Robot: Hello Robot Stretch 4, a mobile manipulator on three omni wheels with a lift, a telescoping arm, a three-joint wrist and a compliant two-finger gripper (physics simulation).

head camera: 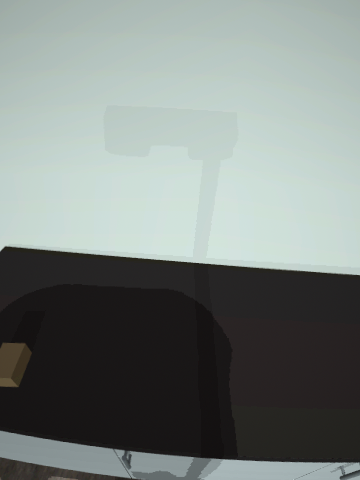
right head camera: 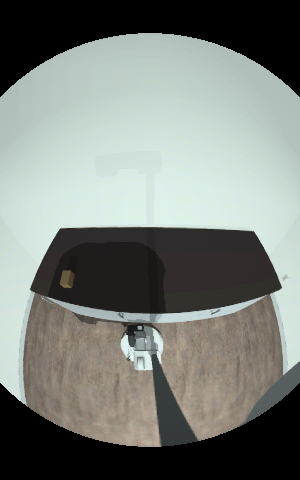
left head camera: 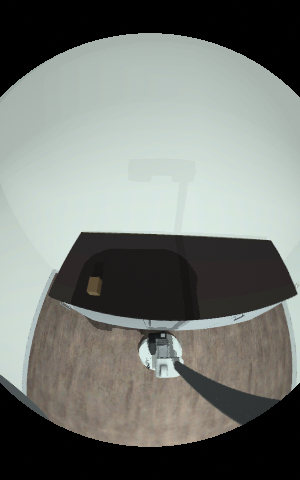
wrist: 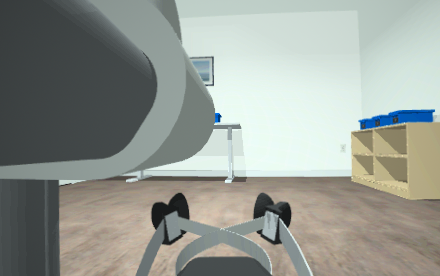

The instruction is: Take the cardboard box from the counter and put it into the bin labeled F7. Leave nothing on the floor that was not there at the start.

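Places are measured from the robot's base along level axes (x ahead, y left, z up), in centimetres.
Pixels of known places: gripper, between the fingertips: (left head camera: 153, 368) (wrist: 221, 209).
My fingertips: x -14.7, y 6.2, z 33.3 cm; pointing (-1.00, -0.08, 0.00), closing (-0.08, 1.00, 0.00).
Behind a point stands the place of what it marks.
The tan cardboard box (head camera: 12, 362) {x 36.0, y 37.9, z 93.2 cm} (left head camera: 94, 286) {x 35.1, y 38.2, z 93.2 cm} (right head camera: 67, 279) {x 35.0, y 37.2, z 93.2 cm} stands on the dark counter (head camera: 300, 360) {x 42.3, y -36.7, z 88.1 cm} (left head camera: 235, 280) {x 39.8, y -43.2, z 88.2 cm} (right head camera: 215, 270) {x 41.1, y -48.7, z 88.2 cm}, near its left end; it is cut by the left edge of the head camera view. My gripper (wrist: 221, 209) {x -14.7, y 6.2, z 33.3 cm} is open, with its two dark fingertips apart over the floor and no object between them. It points away from the counter, toward the far side of the room. Blue bins (wrist: 412, 116) {x -225.2, y 155.3, z 64.6 cm} stand in a row on a wooden shelf at the right of the wrist view; their labels are too small to read.
The wooden shelf unit (wrist: 422, 160) {x -207.7, y 151.3, z 27.8 cm} stands by the right wall. A table (wrist: 229, 155) {x -344.7, y -7.1, z 29.2 cm} with a blue object (wrist: 218, 118) {x -325.7, y -19.7, z 75.9 cm} on it stands at the far wall, partly hidden by my arm. The counter's white front with handles is close to my base (left head camera: 145, 352) {x -0.7, y 13.7, z 18.7 cm} (right head camera: 127, 345) {x -1.3, y 13.3, z 18.7 cm}.
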